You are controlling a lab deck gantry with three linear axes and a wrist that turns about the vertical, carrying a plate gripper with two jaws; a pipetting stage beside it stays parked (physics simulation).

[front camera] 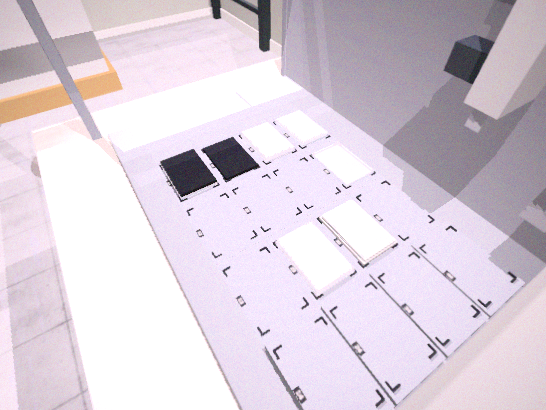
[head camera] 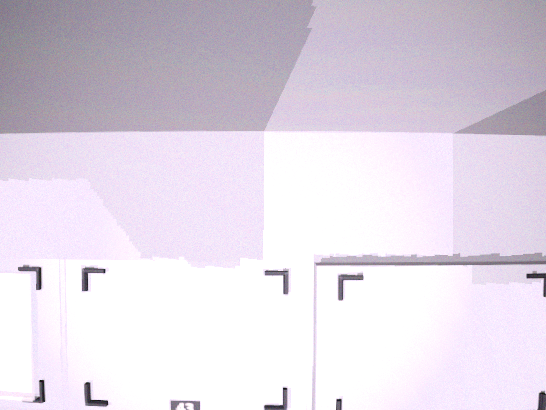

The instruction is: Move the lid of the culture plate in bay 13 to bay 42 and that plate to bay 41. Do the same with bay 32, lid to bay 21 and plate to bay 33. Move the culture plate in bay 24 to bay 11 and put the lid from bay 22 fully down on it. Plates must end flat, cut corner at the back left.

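Frame: origin at the robot's base, x right, y ahead, z up, level; millimetres.
Where they show: robot's base, link origin: [front camera: 161, 166].
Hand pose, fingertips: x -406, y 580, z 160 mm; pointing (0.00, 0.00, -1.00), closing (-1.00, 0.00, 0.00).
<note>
Each offset is from my fingertips to the top centre of the thing. "pt": to the spot under its first point.
In the front view, a plate with a white rim under a black lid @(dx +363, dy -516, dz -144 mm) [front camera: 189, 172] lies flat in bay 11. A flat black lid @(dx +256, dy -516, dz -152 mm) [front camera: 231, 158] lies in bay 21. A white plate @(dx +42, dy -516, dz -146 mm) [front camera: 301, 127] lies in bay 41. A thin white lid @(dx +42, dy -352, dz -152 mm) [front camera: 345, 163] lies in bay 42, and its edge @(pt dx +38, dy -298, dz -152 mm) [head camera: 16, 332] shows in the head view. A white plate @(dx +149, dy -188, dz -146 mm) [front camera: 359, 231] lies flat in bay 33. Glare hides the white pieces' cut corners. The gripper's dark body shows at the upper right of the front view, high and away from the plates; its jaws are hidden behind a pale beam.
A white piece @(dx +149, dy -516, dz -146 mm) [front camera: 268, 141] lies in bay 31 and another white piece @(dx +256, dy -188, dz -146 mm) [front camera: 316, 256] lies in bay 23. The pale beam [front camera: 507, 62] hangs at the upper right. Raised corner marks surround the bays. A grey post [front camera: 62, 72] stands at the far left.
</note>
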